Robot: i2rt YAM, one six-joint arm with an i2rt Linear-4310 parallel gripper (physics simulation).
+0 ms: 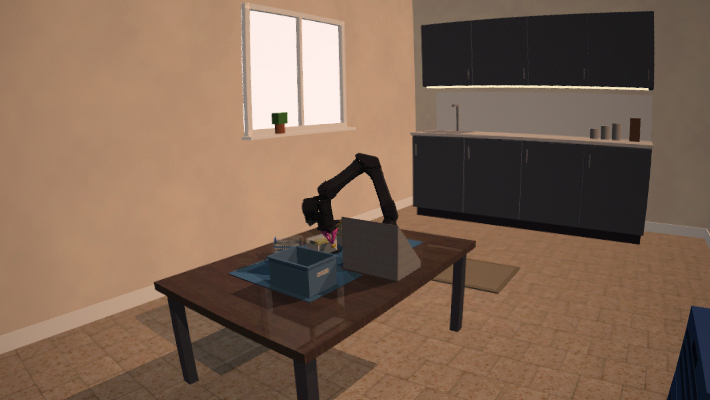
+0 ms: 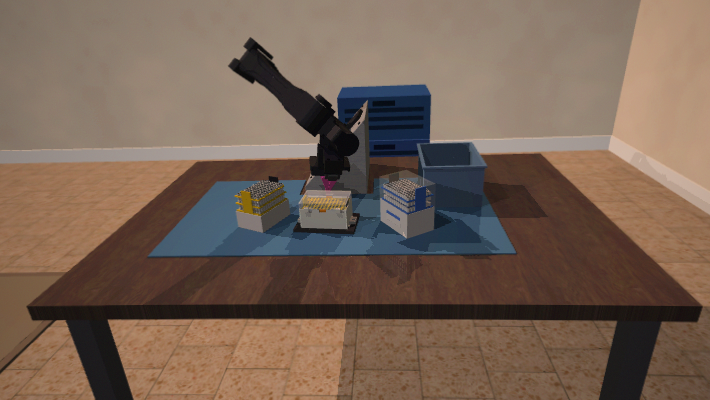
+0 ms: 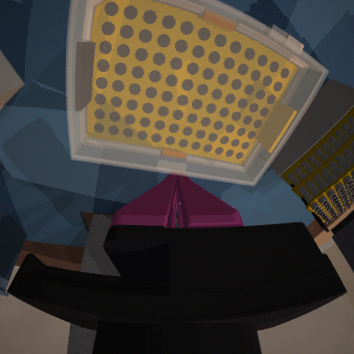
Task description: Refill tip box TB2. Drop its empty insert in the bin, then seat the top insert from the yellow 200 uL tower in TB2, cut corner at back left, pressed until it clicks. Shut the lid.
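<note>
Tip box TB2 (image 2: 325, 221) stands in a dark base at the middle of the mat. Its clear lid (image 2: 326, 194) (image 3: 120, 163) lies over the box and looks shut; whether it is latched I cannot tell. Under it a yellow insert (image 2: 324, 203) (image 3: 172, 84) with rows of holes shows, level in the box. My gripper (image 1: 332, 242) (image 2: 328, 189) (image 3: 176, 175) is shut and empty, with its magenta fingertips close to the lid's edge; contact is unclear. The yellow tower (image 2: 263, 204) (image 3: 334, 172) stands beside TB2, with stacked inserts on a white base. The bin (image 1: 303, 274) (image 2: 451, 184) stands apart; its floor is hidden.
A tower with blue inserts (image 2: 407, 207) under a clear cover stands between TB2 and the bin. A grey slanted panel (image 1: 371, 250) (image 2: 361, 165) rises beside the arm. The blue mat (image 2: 200, 242) lies on the wooden table (image 2: 350, 285).
</note>
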